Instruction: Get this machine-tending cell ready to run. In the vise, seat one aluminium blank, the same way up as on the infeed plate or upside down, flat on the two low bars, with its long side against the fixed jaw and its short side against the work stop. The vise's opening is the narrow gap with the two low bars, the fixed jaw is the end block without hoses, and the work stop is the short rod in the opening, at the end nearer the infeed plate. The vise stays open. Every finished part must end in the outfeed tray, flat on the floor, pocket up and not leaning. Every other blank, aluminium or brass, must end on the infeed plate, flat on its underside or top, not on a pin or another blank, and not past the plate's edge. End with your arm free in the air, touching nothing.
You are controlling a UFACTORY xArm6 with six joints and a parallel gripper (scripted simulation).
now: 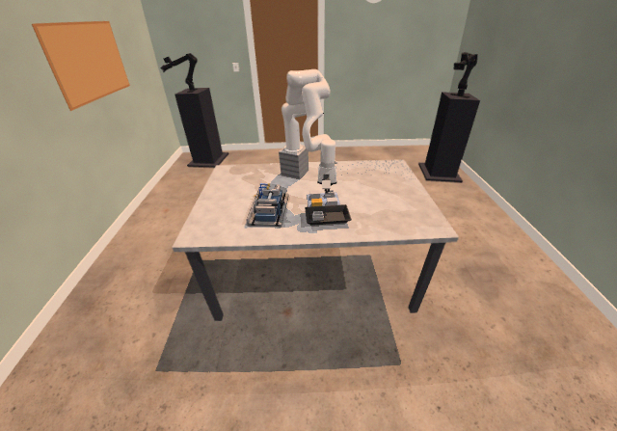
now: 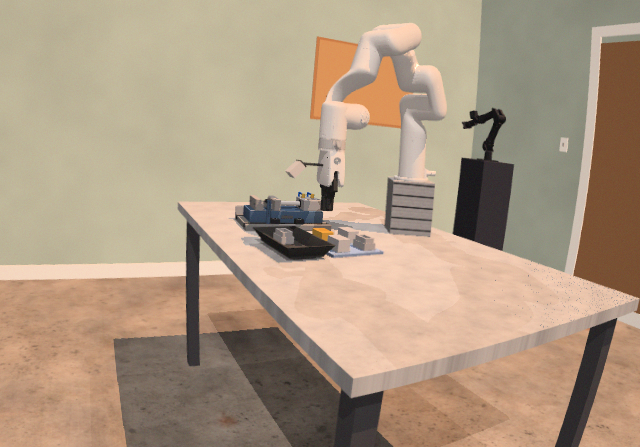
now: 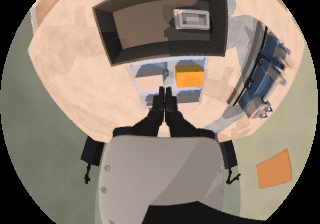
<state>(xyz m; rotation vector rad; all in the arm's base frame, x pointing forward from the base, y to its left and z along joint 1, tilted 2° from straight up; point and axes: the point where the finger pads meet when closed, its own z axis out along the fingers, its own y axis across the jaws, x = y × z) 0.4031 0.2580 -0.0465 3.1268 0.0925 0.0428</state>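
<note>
My gripper is now 110 mm above the brass blank, 60 mm to the left of it and 10 mm past it. Round my hand: blue vise: 330 mm to the right, 90 mm below, 50 mm ahead.
</note>
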